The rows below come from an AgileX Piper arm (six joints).
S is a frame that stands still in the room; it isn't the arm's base.
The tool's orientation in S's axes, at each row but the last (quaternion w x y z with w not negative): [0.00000, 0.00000, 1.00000, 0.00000]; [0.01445, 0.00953, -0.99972, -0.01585]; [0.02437, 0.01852, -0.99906, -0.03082]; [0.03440, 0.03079, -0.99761, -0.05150]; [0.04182, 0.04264, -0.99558, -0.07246]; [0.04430, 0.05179, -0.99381, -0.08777]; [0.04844, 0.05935, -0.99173, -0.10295]
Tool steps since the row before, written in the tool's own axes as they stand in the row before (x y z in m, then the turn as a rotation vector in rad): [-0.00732, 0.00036, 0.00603, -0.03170, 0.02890, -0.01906]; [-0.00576, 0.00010, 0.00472, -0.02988, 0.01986, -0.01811]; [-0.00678, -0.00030, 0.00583, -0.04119, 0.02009, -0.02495]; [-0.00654, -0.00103, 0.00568, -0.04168, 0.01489, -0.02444]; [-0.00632, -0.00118, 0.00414, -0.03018, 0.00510, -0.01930]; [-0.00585, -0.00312, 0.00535, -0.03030, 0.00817, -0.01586]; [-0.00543, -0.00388, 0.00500, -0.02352, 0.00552, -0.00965]
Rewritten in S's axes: [0.00732, 0.00036, -0.00603, 0.03170, 0.02890, 0.01906]; [0.00562, 0.00036, -0.00488, 0.03002, 0.01986, 0.01787]; [0.00649, 0.00032, -0.00615, 0.04164, 0.02011, 0.02417]; [0.00616, -0.00003, -0.00617, 0.04240, 0.01503, 0.02309]; [0.00600, -0.00001, -0.00474, 0.03129, 0.00506, 0.01746]; [0.00557, -0.00150, -0.00627, 0.03078, 0.00866, 0.01462]; [0.00524, -0.00208, -0.00614, 0.02369, 0.00645, 0.00859]
